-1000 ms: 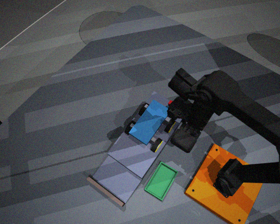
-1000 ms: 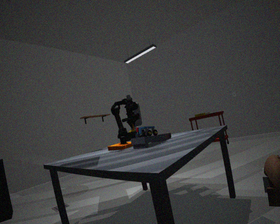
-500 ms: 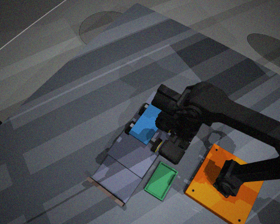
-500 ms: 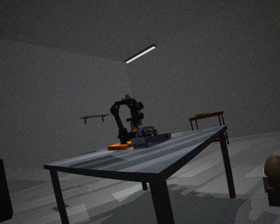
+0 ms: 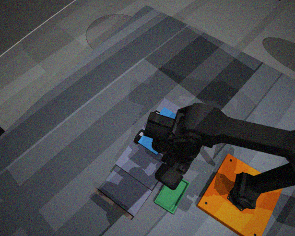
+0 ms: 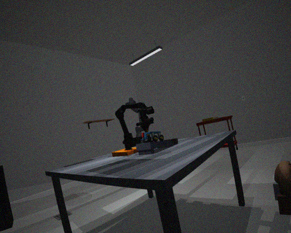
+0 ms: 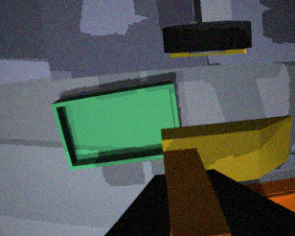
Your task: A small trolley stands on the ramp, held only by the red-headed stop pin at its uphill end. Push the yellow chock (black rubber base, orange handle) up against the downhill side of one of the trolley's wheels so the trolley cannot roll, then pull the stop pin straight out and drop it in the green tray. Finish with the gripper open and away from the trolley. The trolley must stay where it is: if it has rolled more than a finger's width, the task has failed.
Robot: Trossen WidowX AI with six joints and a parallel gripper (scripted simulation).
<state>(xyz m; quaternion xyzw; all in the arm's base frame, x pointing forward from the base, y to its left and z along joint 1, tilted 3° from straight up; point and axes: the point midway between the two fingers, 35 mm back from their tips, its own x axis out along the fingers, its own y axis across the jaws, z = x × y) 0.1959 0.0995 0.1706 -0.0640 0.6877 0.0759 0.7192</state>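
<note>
Right now the red-headed stop pin is 12 cm ahead of my gripper tip, 15 cm to the right of it and 3 cm below it. Also, from my gripper tip: yellow chock 2 cm to the right, 1 cm below; lilac ramp 12 cm ahead, 4 cm to the right, 11 cm below; blue trolley 12 cm ahead, 4 cm to the right, 5 cm below.
</note>
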